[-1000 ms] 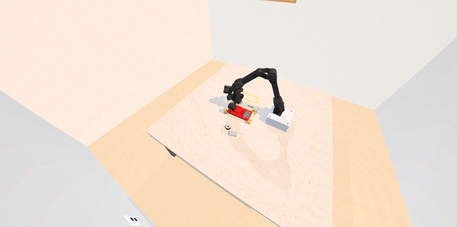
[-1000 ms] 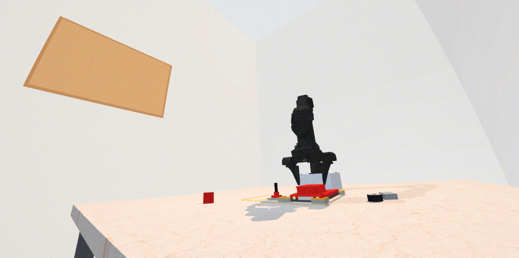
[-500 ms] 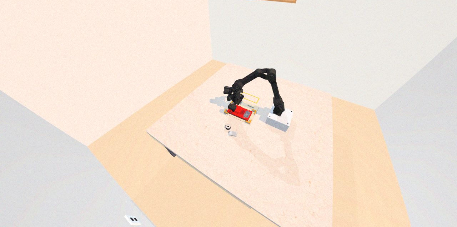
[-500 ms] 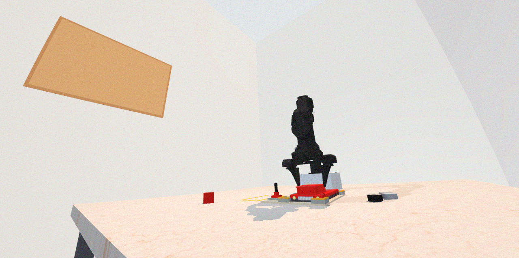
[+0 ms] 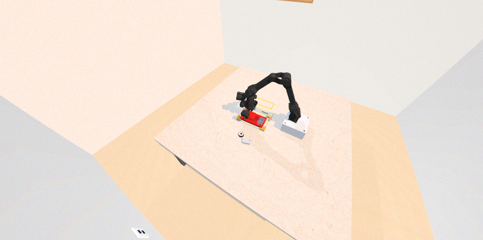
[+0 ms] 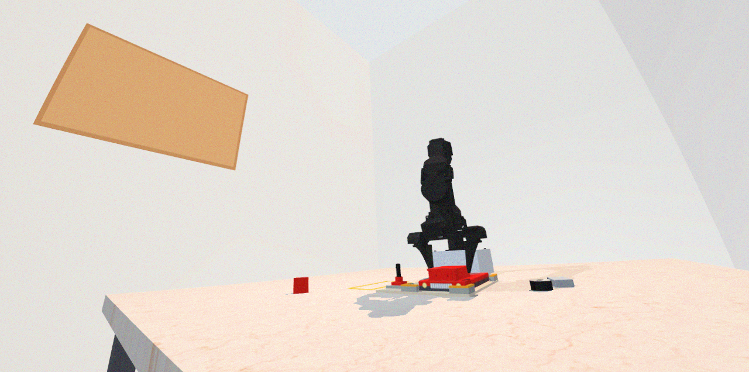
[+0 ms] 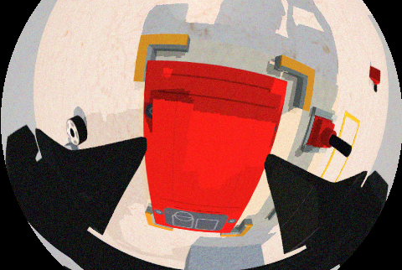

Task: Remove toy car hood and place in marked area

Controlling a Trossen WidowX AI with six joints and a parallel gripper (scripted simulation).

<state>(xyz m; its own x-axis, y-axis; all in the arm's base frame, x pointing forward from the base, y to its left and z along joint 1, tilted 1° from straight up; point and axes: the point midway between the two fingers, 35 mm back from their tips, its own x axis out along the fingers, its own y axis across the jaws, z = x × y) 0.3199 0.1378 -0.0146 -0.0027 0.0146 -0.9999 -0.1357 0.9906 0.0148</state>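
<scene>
The red hood lies right at my gripper tip.
</scene>
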